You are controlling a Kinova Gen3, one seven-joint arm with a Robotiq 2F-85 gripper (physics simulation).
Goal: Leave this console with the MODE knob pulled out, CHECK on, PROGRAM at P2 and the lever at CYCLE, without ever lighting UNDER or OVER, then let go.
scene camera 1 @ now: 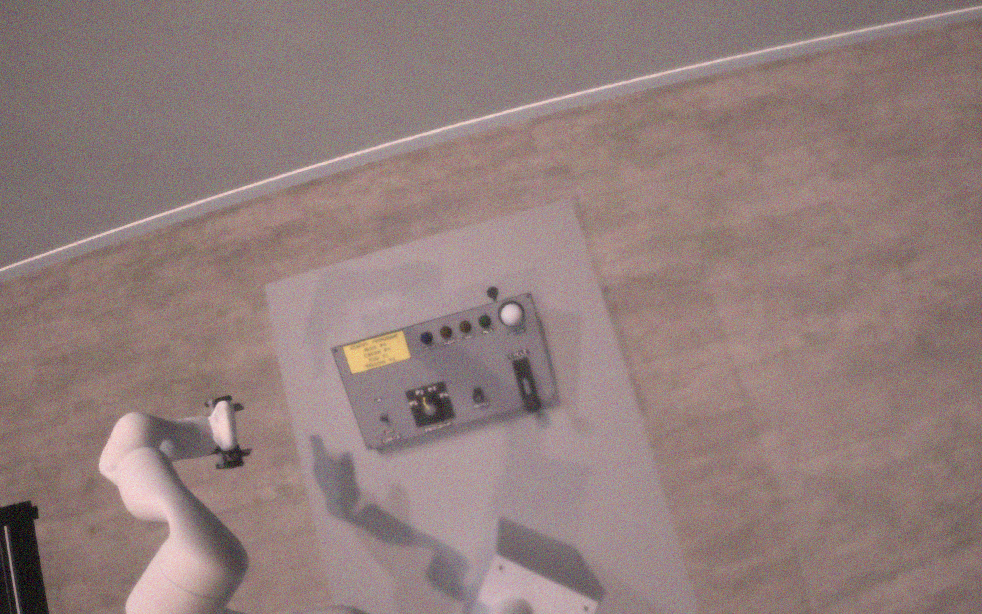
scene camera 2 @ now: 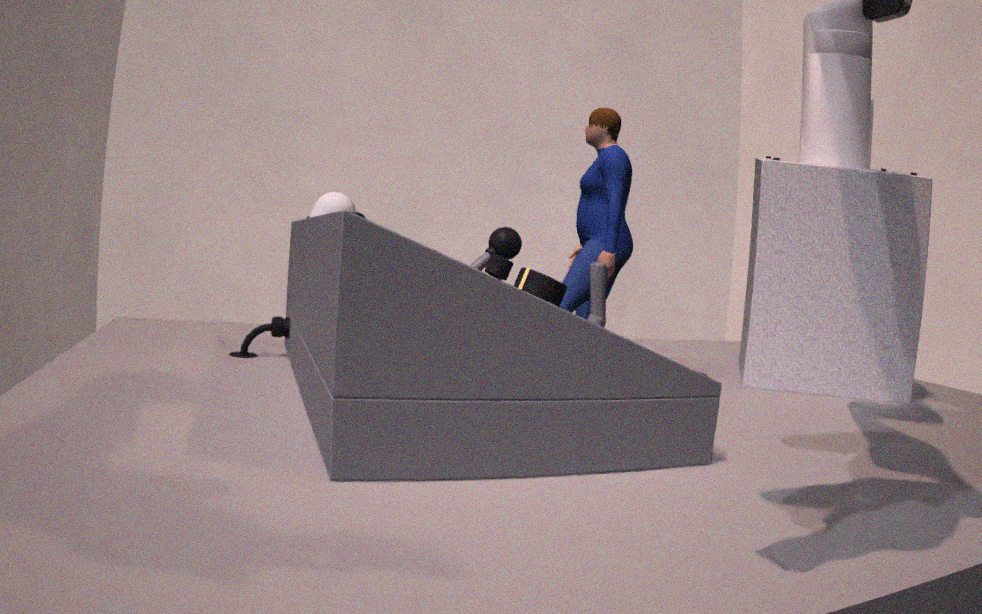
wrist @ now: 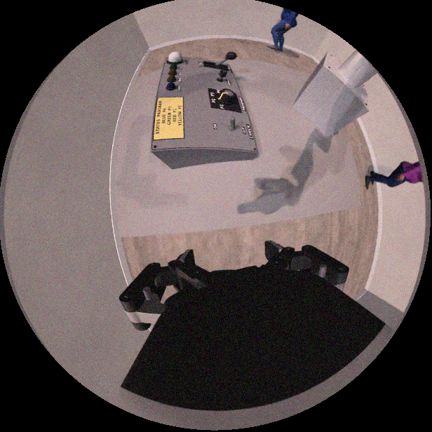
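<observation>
The grey sloped console [scene camera 1: 463,369] [scene camera 2: 470,362] [wrist: 200,115] stands on the table. Its black PROGRAM dial [scene camera 1: 428,406] [scene camera 2: 539,284] [wrist: 227,96] has a yellow pointer, seemingly toward P2; exact setting unclear. The CHECK toggle [scene camera 1: 385,418] [scene camera 2: 597,293] [wrist: 232,123] seems tilted toward the ON side. The small black knob, likely MODE [scene camera 1: 477,396] [scene camera 2: 498,266] [wrist: 223,74], has unreadable height. The ball-ended lever [scene camera 2: 504,242] [wrist: 231,55] leans toward the console's front. Small lamps look dark; the dome [scene camera 1: 511,313] [scene camera 2: 333,204] [wrist: 175,57] is white. My gripper [scene camera 1: 242,428] [wrist: 229,253] is open and empty, left of the console in scene view 1.
The arm's pedestal [scene camera 1: 539,586] [scene camera 2: 832,282] [wrist: 330,95] stands in front of the console. A black cable [scene camera 2: 257,331] leaves its rear. A blue-clad person [scene camera 2: 604,195] [wrist: 284,27] and a purple-topped person [wrist: 410,172] are in the background. A yellow STATUS PROGRAM label [scene camera 1: 376,351] [wrist: 169,118] is on the console.
</observation>
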